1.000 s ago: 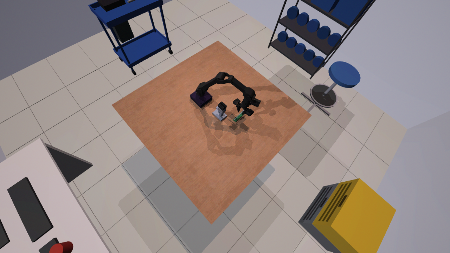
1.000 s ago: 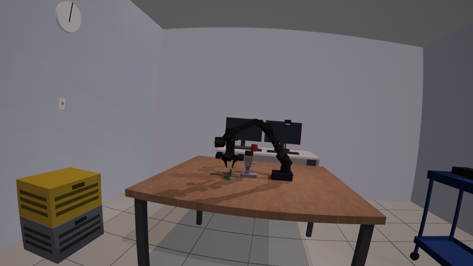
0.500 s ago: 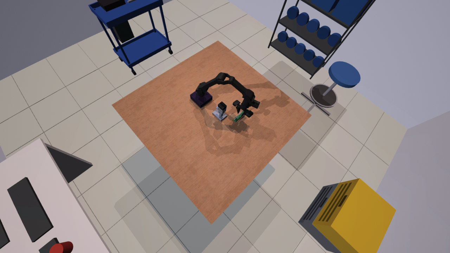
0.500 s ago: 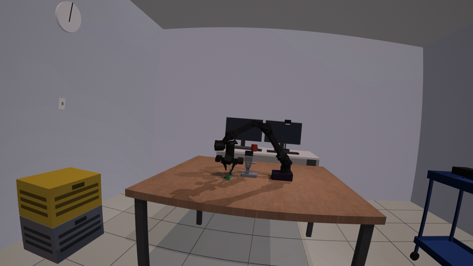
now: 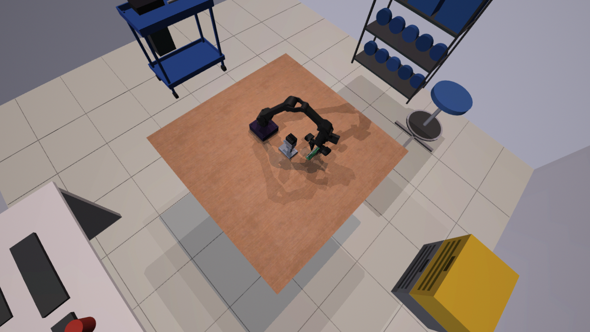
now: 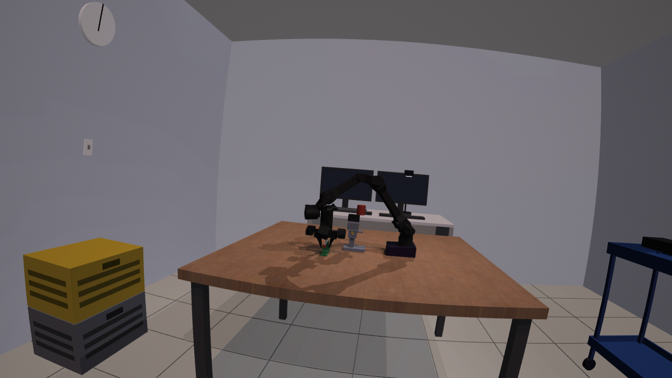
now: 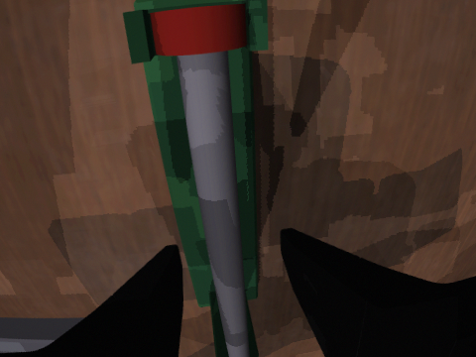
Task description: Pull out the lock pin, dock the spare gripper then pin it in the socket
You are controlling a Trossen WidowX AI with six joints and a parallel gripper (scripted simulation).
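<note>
The green pin cradle is 1 cm to the left of my gripper tip. The rest, counted from my gripper tip: spare gripper (14 cm behind, 9 cm to the right, 10 cm above); then grey mount (15 cm behind, 8 cm to the right, 3 cm above).
</note>
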